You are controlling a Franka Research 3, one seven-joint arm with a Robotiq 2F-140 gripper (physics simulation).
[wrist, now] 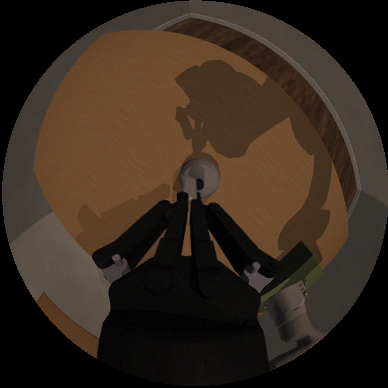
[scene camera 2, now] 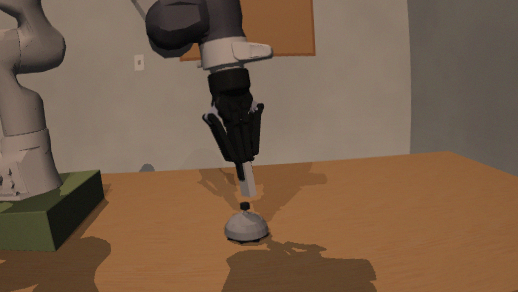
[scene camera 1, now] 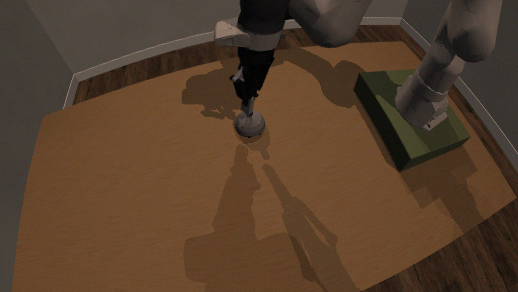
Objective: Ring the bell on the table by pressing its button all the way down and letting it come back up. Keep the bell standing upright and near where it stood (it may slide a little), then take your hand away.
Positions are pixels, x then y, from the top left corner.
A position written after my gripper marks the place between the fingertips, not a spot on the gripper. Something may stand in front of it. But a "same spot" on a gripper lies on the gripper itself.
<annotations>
My gripper shows in the wrist view, in scene camera 2 and in scene camera 1 (246,111). One and the same spot on my gripper: (wrist: 257,268) is (scene camera 2: 217,116).
</annotations>
